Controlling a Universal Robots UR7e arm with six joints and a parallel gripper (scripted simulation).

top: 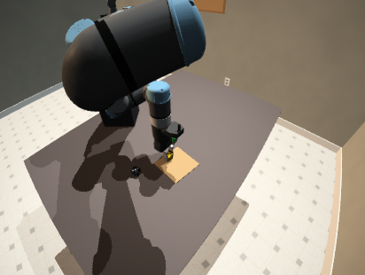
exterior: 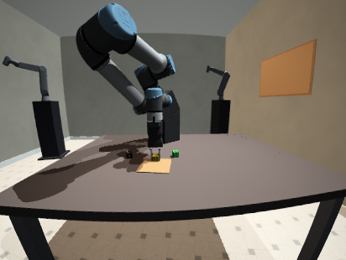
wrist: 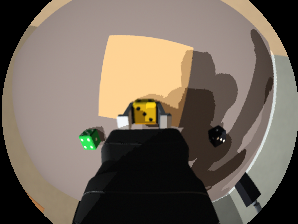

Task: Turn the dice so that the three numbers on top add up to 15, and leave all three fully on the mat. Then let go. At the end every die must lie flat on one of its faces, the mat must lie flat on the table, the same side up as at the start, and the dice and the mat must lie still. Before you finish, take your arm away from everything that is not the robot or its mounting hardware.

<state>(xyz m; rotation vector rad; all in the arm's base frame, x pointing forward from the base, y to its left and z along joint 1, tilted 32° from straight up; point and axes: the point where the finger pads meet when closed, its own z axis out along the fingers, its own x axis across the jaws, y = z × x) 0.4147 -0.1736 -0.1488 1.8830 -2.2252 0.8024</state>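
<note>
Now: the yellow die right at my hand. The rest, counted from my hand: black die 90 mm behind, 130 mm to the right, 10 mm below; green die 30 mm behind, 120 mm to the left, 10 mm below; tan mat 40 mm ahead, 10 mm to the right, 20 mm below.
</note>
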